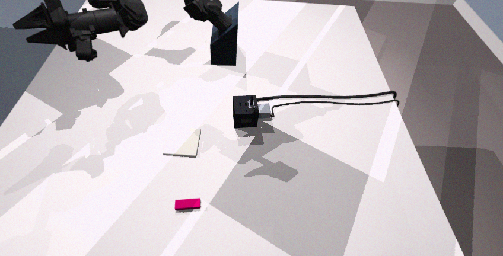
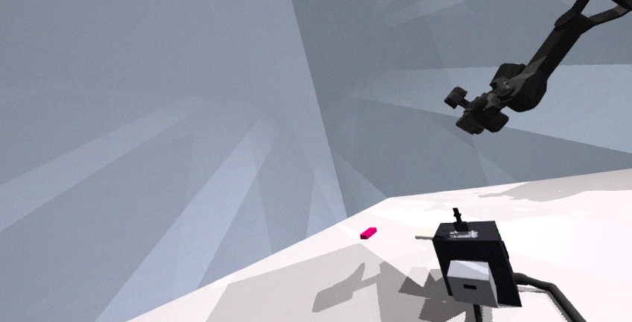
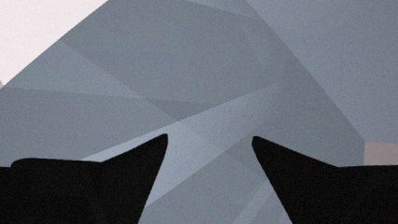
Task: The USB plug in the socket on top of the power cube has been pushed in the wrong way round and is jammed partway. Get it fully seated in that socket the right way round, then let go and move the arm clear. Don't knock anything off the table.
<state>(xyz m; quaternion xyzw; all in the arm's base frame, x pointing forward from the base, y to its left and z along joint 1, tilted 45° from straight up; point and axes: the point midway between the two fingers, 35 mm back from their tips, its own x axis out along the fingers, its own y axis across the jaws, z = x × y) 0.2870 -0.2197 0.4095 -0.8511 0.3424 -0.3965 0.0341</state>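
The usb plug lies 55 cm to the left of my gripper tip, 22 cm below it and 3 cm ahead of it. Also, from my gripper tip: socket: 55 cm to the left, 24 cm below, 3 cm ahead; pink block: 36 cm to the left, 31 cm ahead, 30 cm below; flat pad: 33 cm to the left, 31 cm below, 11 cm ahead.
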